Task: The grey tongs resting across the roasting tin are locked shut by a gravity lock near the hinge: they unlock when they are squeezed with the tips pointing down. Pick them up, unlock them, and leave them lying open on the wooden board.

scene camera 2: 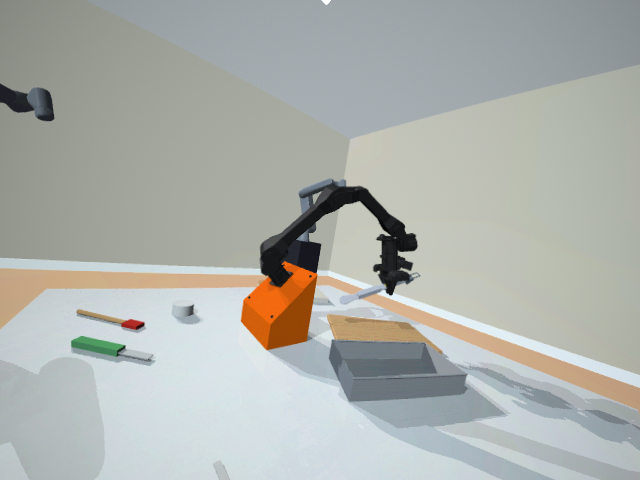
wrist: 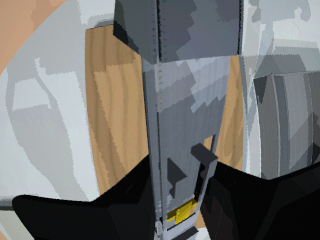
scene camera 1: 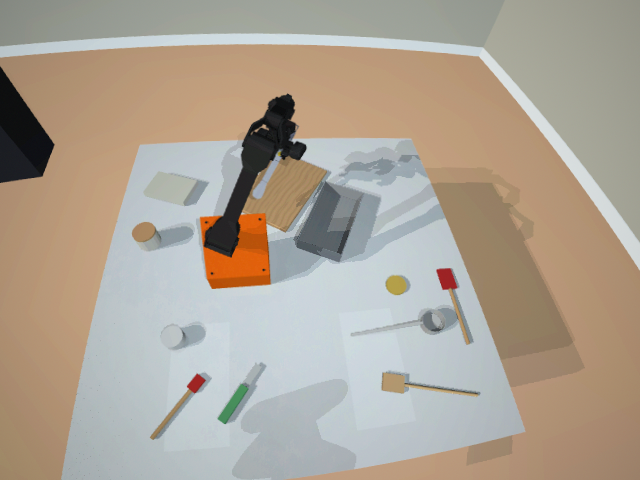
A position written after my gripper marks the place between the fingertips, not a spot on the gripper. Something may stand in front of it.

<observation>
I see my gripper [scene camera 2: 389, 294], a cream block [scene camera 1: 176, 189], a green-handled knife [scene camera 2: 85, 343], a wooden board [scene camera 1: 292, 183] and a grey roasting tin [scene camera 2: 367, 370].
My gripper is seen too in the wrist view [wrist: 171, 158]. The wooden board shows as well in scene camera 2 [scene camera 2: 343, 327] and in the wrist view [wrist: 114, 85]. The grey roasting tin is seen too in scene camera 1 [scene camera 1: 326, 230]. The wrist view does not show the green-handled knife: it is out of frame.
</observation>
